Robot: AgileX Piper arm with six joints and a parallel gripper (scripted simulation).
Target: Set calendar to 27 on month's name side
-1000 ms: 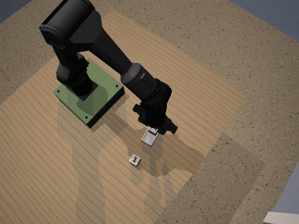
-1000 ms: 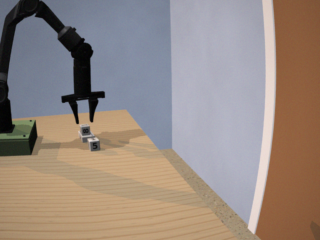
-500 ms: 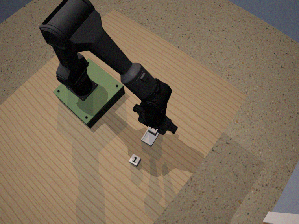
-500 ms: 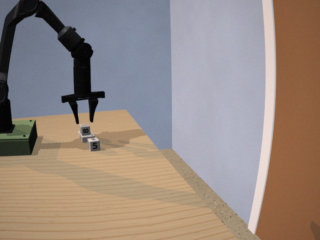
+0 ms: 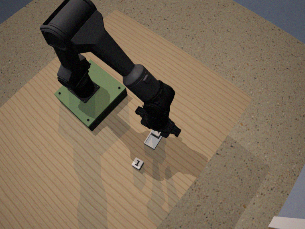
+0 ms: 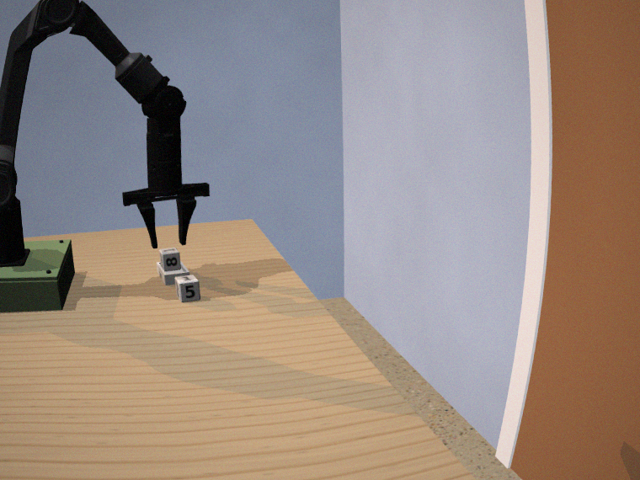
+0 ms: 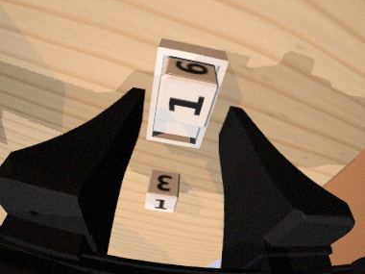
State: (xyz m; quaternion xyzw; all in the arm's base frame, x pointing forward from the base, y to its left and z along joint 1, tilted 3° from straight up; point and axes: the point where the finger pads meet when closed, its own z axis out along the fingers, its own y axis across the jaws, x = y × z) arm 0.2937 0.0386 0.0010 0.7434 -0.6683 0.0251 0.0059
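The white tray lies 40 mm below my hand and 20 mm to the right of it.
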